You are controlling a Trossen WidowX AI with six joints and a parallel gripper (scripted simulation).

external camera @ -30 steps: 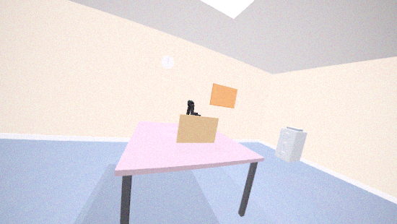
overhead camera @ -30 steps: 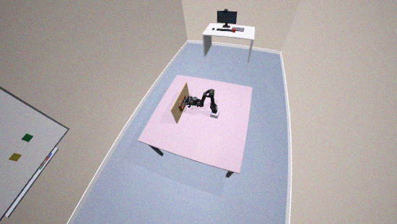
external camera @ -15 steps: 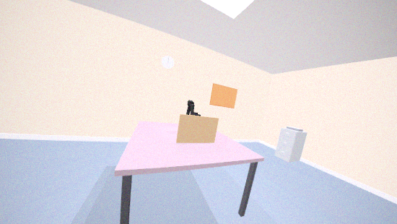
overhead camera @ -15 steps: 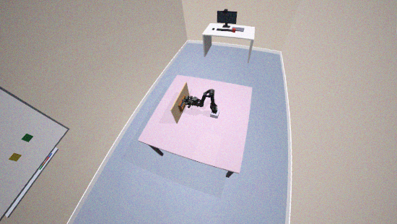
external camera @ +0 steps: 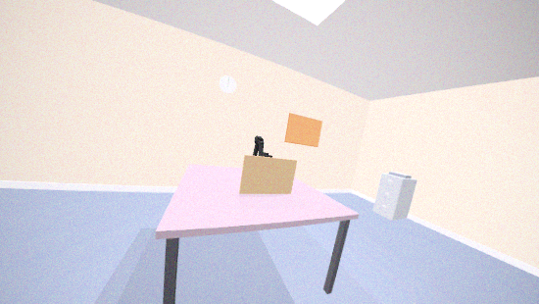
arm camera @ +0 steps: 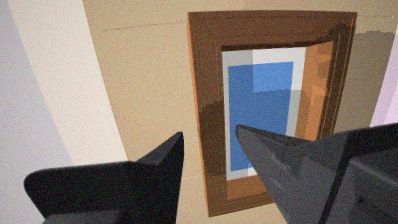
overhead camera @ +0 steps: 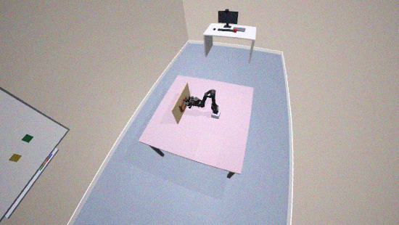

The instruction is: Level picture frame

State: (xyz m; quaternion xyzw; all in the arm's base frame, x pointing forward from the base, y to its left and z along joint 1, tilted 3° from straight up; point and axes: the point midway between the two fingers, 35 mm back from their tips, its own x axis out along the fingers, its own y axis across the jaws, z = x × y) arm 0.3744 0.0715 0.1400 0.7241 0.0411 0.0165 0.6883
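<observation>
The picture frame is 50 mm below my gripper tip and 10 mm ahead of it. From my gripper tip the other things lie so: tan wall board (70 mm below, 20 mm ahead, 10 mm to the right).
</observation>
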